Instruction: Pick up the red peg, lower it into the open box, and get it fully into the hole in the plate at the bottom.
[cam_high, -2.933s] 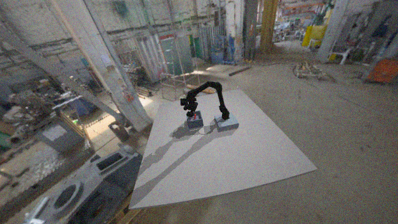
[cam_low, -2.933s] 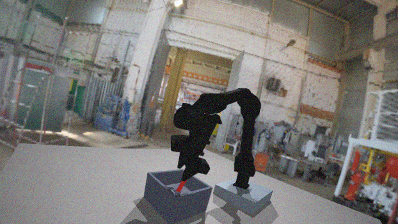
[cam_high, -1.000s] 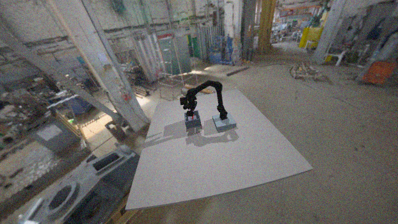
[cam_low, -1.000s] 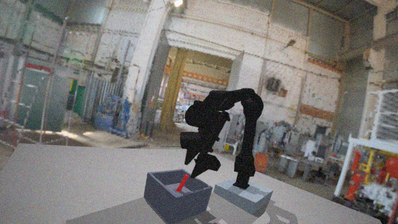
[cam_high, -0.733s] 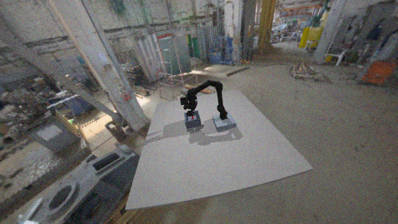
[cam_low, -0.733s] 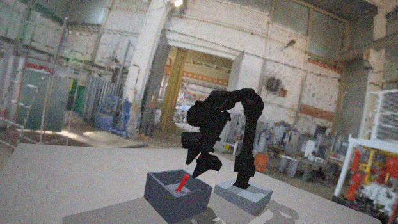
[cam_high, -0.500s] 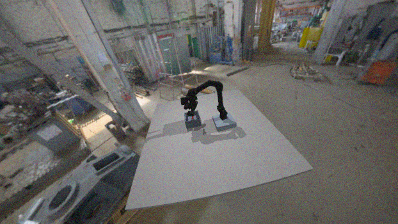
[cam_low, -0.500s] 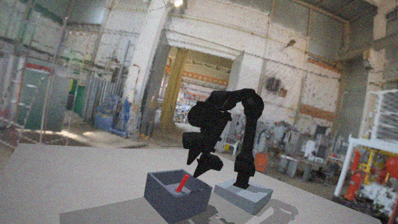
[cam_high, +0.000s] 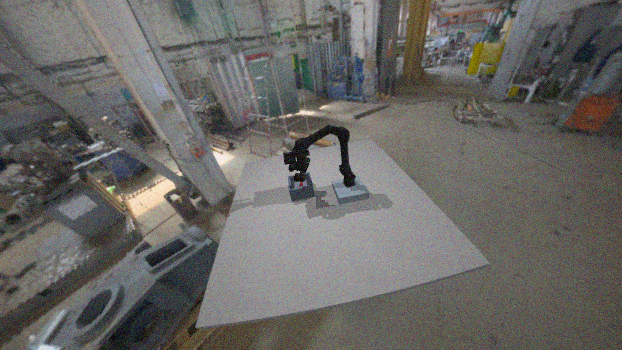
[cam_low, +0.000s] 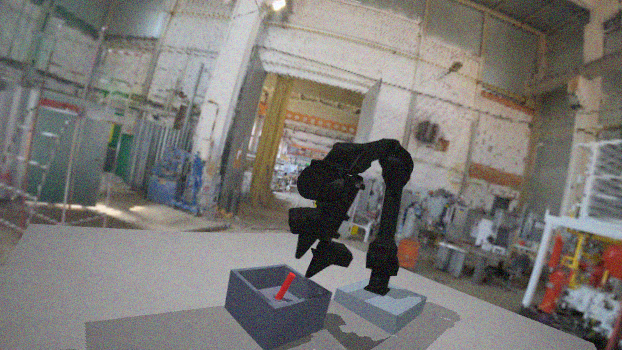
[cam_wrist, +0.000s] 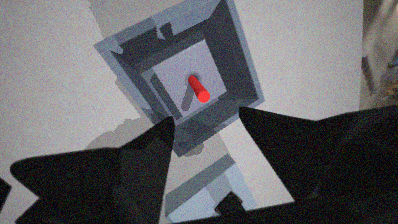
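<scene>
My gripper tip is now 2 cm short of the red peg, 2 cm to the left of it and 6 cm above it. Round my gripper tip: plate (2 cm ahead, 3 cm to the right, 9 cm below); grey box (2 cm ahead, 3 cm to the right, 11 cm below).
</scene>
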